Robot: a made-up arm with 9 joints.
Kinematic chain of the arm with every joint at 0, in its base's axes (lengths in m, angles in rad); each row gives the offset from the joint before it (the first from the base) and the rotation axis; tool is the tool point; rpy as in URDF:
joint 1: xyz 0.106 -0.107 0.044 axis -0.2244 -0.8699 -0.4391
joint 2: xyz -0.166 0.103 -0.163 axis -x
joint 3: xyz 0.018 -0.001 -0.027 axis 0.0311 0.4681 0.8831
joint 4: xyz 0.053 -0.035 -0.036 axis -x
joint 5: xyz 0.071 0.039 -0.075 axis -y
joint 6: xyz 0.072 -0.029 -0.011 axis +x
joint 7: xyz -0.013 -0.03 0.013 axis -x
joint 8: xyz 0.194 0.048 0 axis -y
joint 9: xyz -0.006 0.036 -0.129 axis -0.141 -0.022 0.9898
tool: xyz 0.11 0.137 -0.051 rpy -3.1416 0 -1.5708
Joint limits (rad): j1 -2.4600..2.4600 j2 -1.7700..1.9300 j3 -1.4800..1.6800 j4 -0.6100..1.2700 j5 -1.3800..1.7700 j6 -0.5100..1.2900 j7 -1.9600..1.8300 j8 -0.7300..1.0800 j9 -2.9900..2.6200
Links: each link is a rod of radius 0.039 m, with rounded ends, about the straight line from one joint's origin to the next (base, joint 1, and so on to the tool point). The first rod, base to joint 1, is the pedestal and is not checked.
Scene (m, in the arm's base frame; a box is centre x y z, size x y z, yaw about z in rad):
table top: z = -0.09
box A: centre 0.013 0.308 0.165 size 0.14 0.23 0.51 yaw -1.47
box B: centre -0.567 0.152 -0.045 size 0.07 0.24 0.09 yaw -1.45
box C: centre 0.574 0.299 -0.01 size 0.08 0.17 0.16 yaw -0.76
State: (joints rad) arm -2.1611 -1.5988 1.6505 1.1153 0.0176 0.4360 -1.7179 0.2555 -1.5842
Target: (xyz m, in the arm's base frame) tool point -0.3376 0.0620 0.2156
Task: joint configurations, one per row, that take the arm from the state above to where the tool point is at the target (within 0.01 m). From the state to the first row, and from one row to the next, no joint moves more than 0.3 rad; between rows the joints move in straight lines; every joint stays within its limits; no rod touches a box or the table.
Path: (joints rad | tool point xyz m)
1: -2.1855 -1.6233 1.3549 1.0301 0.1672 0.5461 -1.7525 0.1147 -1.6789 | 0.4207 0.1474 0.3574
2: -2.2100 -1.6477 1.0593 0.9449 0.3168 0.6563 -1.7871 -0.0261 -1.7736 | 0.3626 0.1396 0.2367
3: -2.2344 -1.6722 0.7638 0.8596 0.4665 0.7664 -1.8217 -0.1669 -1.8682 | 0.2814 0.1008 0.1393
4: -2.2589 -1.6966 0.4682 0.7744 0.6161 0.8766 -1.8562 -0.3076 -1.9629 | 0.1933 0.0349 0.0828
5: -2.2833 -1.7211 0.1726 0.6892 0.7657 0.9867 -1.8908 -0.4484 -2.0576 | 0.1182 -0.0445 0.0738
6: -2.3078 -1.7455 -0.1230 0.6040 0.9153 1.0968 -1.9254 -0.5892 -2.1523 | 0.0695 -0.1179 0.1052
7: -2.3322 -1.7700 -0.4185 0.5187 1.0649 1.2070 -1.9600 -0.7300 -2.2469 | 0.0476 -0.1690 0.1602
8: -2.3578 -1.6228 -0.3399 0.6690 0.7838 1.1251 -1.9600 -0.6130 -2.1516 | 0.0238 -0.1093 0.1055
9: -2.3833 -1.4756 -0.2613 0.8192 0.5026 1.0433 -1.9600 -0.4960 -2.0563 | -0.0243 -0.0198 0.0860
10: -2.4089 -1.3284 -0.1826 0.9695 0.2215 0.9615 -1.9600 -0.3789 -1.9610 | -0.1052 0.0629 0.1119
11: -2.4344 -1.1812 -0.1040 1.1197 -0.0596 0.8796 -1.9600 -0.2619 -1.8657 | -0.2160 0.0982 0.1673
12: -2.4600 -1.0340 -0.0253 1.2700 -0.3408 0.7978 -1.9600 -0.1449 -1.7705 | -0.3376 0.0620 0.2156

